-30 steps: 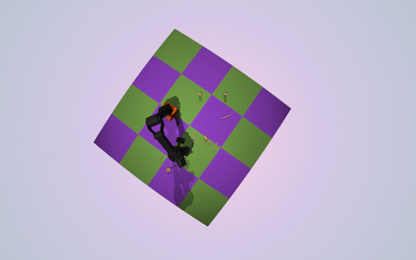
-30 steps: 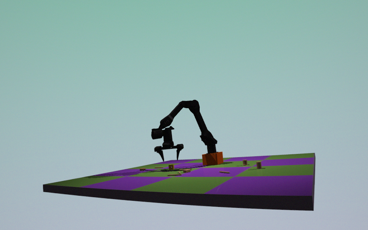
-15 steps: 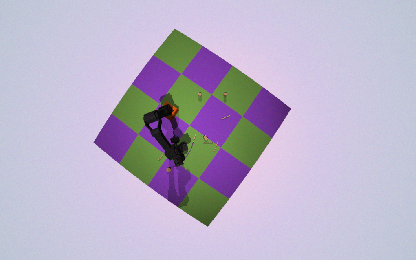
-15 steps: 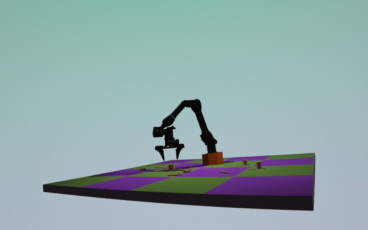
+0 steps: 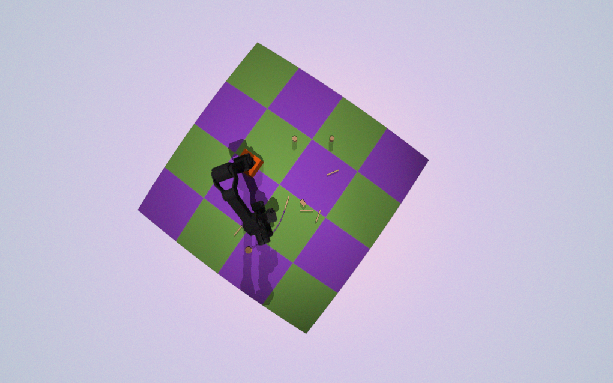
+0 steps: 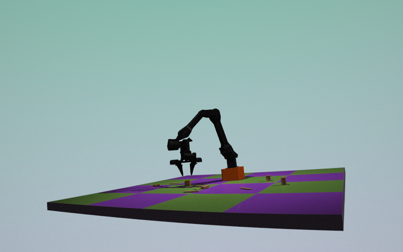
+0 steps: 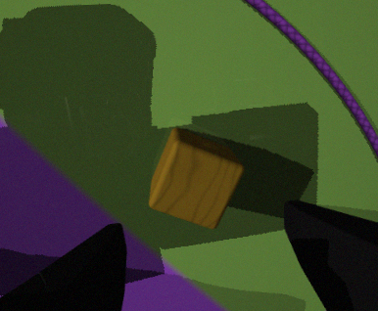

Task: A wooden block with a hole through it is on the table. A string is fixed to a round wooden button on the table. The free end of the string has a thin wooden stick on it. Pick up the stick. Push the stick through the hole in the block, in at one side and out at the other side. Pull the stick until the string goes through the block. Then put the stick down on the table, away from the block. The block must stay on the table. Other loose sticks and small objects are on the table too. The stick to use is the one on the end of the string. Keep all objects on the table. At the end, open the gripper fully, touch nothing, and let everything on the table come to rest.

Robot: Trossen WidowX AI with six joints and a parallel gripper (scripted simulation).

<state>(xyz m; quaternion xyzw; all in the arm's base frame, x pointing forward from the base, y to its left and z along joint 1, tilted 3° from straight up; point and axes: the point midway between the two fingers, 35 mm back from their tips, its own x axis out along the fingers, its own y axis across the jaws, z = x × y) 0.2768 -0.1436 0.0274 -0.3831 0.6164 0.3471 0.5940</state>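
Now: the thin wooden stick 12 cm to the left of my gripper tip, 6 cm below it and 3 cm ahead of it. Round my gripper tip: round wooden button: 22 cm to the right, 6 cm ahead, 5 cm below; small wooden piece: 20 cm to the left, 9 cm ahead, 5 cm below.
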